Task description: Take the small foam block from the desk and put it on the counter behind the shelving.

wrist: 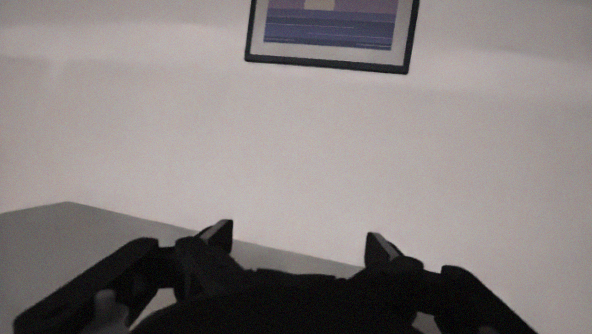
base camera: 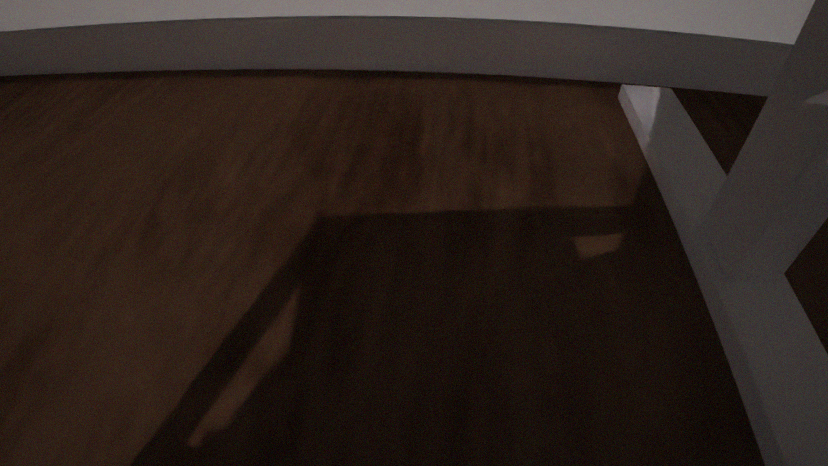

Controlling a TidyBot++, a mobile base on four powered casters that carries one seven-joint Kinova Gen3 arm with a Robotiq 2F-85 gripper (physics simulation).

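Frame: origin at the arm's base, x ahead, y left, z up, level; millimetres.
Seen in the pictures: gripper, fingertip midpoint: [wrist: 298, 240].
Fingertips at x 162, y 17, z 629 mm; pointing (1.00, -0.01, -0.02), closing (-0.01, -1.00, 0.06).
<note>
A point is followed by its place in that frame.
My gripper [wrist: 298, 240] @[x 162, y 17, z 629 mm] is open, its two dark fingers wide apart with nothing between them. Behind and below the fingers, the grey desk top [wrist: 100, 230] @[x 749, y 647, z 323 mm] shows at the lower left of the wrist view, with its far edge running along the wall. The gripper's body hides part of the desk. The small foam block does not show in either view. The counter and the shelving do not show either. In the base camera view, a grey desk leg frame [base camera: 677, 156] with crossing bars stands on the floor at the right.
A pale wall [wrist: 300, 150] @[x 865, y 34, z 671 mm] with a framed picture [wrist: 327, 64] @[x 833, y -15, z 962 mm] is beyond the desk. In the base camera view, a grey baseboard [base camera: 347, 46] @[x 859, y 83, z -355 mm] crosses the top, and a dark shadow lies over the brown wooden floor [base camera: 173, 173] @[x 586, y 301, z -397 mm] near the leg frame.
</note>
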